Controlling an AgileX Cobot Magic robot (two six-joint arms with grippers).
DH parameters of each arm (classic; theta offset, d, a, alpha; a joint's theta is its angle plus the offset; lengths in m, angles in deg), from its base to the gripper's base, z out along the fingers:
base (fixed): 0 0 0 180
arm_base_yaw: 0 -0.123 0 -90
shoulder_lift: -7.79 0 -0.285 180
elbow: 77.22 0 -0.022 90
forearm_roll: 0 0.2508 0 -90
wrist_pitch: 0 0 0.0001 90
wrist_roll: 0 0.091 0 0
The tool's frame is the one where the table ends.
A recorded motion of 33 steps. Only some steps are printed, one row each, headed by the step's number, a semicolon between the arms.
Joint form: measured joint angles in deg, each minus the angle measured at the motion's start. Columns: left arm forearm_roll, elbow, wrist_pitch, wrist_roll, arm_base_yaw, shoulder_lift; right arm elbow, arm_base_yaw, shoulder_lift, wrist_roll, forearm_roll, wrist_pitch.
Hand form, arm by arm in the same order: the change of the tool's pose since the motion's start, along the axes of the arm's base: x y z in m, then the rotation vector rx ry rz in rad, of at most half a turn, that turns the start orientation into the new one. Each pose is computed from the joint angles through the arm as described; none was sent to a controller.
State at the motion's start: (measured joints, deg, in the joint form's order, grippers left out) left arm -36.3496 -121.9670 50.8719 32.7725 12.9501 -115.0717; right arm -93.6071 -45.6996 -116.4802 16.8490 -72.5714 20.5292
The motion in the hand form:
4: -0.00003 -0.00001 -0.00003 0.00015 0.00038 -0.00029; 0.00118 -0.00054 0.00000 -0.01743 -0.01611 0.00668
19: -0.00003 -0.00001 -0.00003 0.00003 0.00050 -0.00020; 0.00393 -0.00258 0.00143 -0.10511 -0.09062 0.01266
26: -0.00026 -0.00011 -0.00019 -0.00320 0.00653 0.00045; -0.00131 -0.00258 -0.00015 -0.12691 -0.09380 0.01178
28: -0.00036 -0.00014 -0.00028 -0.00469 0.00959 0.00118; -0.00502 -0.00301 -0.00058 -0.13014 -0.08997 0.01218
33: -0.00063 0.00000 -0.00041 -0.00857 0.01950 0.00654; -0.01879 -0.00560 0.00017 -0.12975 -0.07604 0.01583
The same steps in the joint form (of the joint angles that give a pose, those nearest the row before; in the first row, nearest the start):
4: 0.00 0.00 0.03 0.00 0.00 0.00; 0.00 0.13 -0.09 0.00 -1.45 -0.07
19: 0.00 0.00 0.03 -0.01 0.00 0.00; 0.01 0.14 -0.29 0.06 -7.85 1.67
26: -0.04 0.00 0.21 -0.33 0.00 0.00; 1.29 -0.49 0.31 0.24 -8.75 2.68
28: -0.04 0.00 0.30 -0.51 0.00 0.00; 2.21 -0.83 0.87 0.56 -8.90 2.98
33: 0.19 -0.02 0.51 -1.31 0.00 0.02; 5.60 -1.96 3.23 2.01 -9.34 3.61

